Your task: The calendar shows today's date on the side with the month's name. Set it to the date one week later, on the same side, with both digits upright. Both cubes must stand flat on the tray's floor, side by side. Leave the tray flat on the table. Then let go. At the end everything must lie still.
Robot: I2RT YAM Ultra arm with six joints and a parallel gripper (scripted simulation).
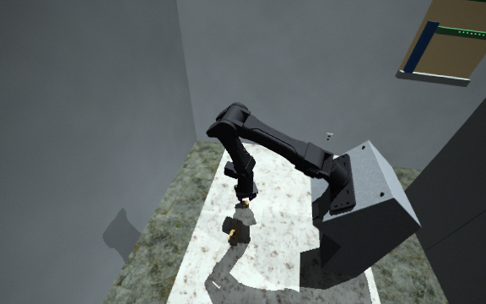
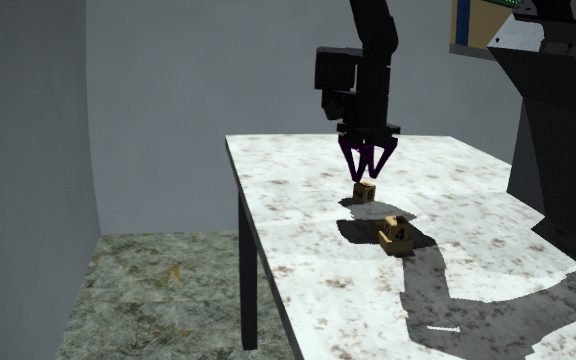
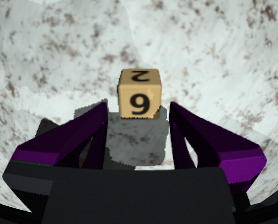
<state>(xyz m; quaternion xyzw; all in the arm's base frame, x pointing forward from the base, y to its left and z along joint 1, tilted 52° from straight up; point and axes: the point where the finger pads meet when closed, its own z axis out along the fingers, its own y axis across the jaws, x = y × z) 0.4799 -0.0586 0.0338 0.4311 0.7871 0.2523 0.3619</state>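
The wooden digit cube is 30 mm below my hand.
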